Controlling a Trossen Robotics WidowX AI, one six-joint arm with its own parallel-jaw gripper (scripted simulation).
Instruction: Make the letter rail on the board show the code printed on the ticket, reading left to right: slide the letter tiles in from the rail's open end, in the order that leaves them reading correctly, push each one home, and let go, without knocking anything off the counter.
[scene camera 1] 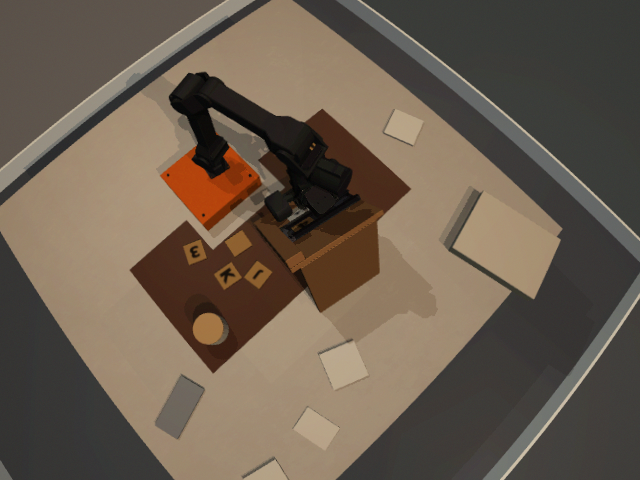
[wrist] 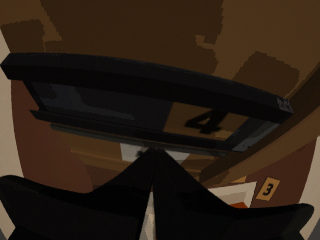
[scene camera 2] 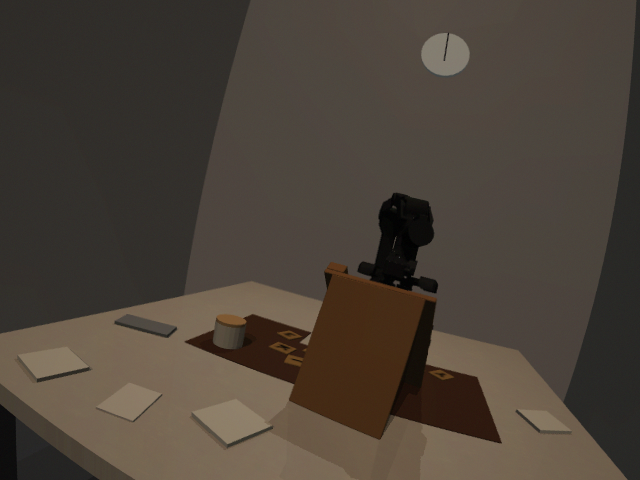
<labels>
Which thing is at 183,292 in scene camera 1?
A dark mat.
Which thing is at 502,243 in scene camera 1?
A large flat box.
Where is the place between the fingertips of my gripper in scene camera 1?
At 310,207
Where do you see a brown board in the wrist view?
At 97,78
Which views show the grey slab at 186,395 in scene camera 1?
Scene camera 1 and scene camera 2 only.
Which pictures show the lidded jar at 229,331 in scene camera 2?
Scene camera 1 and scene camera 2 only.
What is my gripper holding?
Nothing.
</labels>
